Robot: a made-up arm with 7 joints.
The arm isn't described. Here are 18 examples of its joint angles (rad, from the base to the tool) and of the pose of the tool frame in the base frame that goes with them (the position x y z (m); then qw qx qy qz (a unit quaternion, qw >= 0)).
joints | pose
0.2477 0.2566 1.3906 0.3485 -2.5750 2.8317 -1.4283 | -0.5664 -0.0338 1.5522 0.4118 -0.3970 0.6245 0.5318
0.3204 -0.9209 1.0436 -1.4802 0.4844 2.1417 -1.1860 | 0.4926 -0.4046 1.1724 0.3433 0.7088 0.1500 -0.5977
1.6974 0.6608 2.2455 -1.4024 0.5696 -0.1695 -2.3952 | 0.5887 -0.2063 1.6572 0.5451 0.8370 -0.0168 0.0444
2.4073 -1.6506 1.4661 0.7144 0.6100 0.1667 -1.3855 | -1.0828 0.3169 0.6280 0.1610 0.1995 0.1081 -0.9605
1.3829 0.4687 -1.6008 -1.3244 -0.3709 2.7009 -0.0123 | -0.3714 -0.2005 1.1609 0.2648 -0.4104 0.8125 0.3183
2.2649 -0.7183 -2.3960 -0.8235 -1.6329 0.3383 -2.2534 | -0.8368 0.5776 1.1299 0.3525 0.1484 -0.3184 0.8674
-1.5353 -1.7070 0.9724 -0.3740 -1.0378 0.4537 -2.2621 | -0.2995 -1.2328 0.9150 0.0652 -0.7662 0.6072 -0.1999
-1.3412 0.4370 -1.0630 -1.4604 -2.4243 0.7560 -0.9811 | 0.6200 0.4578 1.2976 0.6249 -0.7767 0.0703 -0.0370
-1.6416 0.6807 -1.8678 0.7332 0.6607 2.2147 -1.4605 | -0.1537 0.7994 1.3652 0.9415 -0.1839 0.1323 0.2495
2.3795 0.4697 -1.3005 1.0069 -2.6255 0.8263 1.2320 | 0.3835 0.2754 1.8393 0.6989 -0.0954 0.0199 -0.7085
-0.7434 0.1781 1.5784 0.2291 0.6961 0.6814 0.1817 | 0.0100 0.2052 2.0029 0.9499 -0.2246 0.1136 0.1851
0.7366 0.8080 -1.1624 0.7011 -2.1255 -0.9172 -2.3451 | -0.4498 -0.6933 1.6497 0.1714 -0.6273 0.7534 0.0975
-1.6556 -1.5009 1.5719 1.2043 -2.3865 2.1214 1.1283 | 0.3291 -0.7950 1.2391 0.8108 -0.1037 0.2410 -0.5232
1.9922 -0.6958 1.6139 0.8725 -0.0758 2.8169 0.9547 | -0.3640 0.5129 1.4719 0.0241 0.1624 0.6247 0.7634
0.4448 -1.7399 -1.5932 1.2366 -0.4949 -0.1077 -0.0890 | 1.0834 -0.2479 0.7647 0.6771 0.3815 -0.3691 0.5097
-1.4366 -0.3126 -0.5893 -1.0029 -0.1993 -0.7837 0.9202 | 0.0779 0.1103 1.8291 0.0774 0.5170 0.1889 -0.8313
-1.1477 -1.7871 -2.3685 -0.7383 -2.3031 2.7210 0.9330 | 0.2091 -0.7078 0.1650 0.1492 0.8806 0.0746 -0.4435
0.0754 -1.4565 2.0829 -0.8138 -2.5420 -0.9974 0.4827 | 0.8196 -0.5981 0.7777 0.4837 0.1257 -0.8631 0.0733
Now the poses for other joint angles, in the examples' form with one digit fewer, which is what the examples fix.
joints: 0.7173 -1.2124 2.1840 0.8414 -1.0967 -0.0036 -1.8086
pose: 0.565 0.853 1.417 0.501 -0.407 -0.708 0.287
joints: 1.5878 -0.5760 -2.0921 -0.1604 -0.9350 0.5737 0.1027
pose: -0.208 0.776 1.716 0.289 0.024 -0.181 -0.940
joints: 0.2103 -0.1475 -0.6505 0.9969 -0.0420 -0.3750 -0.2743
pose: 0.606 -0.394 1.574 0.232 -0.498 0.788 -0.277
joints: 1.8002 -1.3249 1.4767 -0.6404 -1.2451 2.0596 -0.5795
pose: 0.357 0.766 1.284 0.976 -0.099 0.017 -0.193
